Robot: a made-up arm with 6 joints.
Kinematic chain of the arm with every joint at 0, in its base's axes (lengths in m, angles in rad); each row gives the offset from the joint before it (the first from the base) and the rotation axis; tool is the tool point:
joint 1: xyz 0 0 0.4 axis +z
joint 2: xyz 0.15 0 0 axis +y
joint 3: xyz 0 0 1.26 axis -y
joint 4: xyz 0 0 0.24 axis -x
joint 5: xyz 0.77 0 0 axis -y
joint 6: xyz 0.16 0 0 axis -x
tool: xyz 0 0 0
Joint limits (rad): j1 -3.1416..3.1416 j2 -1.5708..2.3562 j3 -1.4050..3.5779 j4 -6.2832..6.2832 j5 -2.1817..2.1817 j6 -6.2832..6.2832
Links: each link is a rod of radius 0.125 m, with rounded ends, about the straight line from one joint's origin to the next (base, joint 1, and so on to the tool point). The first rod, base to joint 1, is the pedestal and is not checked.
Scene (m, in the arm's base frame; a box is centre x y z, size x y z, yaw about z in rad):
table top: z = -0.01
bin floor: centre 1.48 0.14 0 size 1.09 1.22 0.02 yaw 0.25
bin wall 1: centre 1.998 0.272 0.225 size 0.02 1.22 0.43 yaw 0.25
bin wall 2: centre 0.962 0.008 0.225 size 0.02 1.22 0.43 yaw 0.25
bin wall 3: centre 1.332 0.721 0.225 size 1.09 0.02 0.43 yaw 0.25
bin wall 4: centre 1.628 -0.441 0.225 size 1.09 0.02 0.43 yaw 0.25
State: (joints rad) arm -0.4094 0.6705 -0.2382 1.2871 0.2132 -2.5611
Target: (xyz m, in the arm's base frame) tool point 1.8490 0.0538 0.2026
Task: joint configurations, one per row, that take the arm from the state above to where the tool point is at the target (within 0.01 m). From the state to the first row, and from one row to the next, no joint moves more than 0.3 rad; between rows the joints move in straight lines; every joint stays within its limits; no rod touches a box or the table.
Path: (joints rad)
1: -0.1498 0.6808 -0.4327 1.4315 0.3430 -2.5870
2: 0.1097 0.6911 -0.6272 1.5759 0.4727 -2.6130
3: 0.0594 0.8965 -0.3587 1.4276 0.3582 -2.5870
4: 0.0091 1.1019 -0.0902 1.2794 0.2437 -2.5611

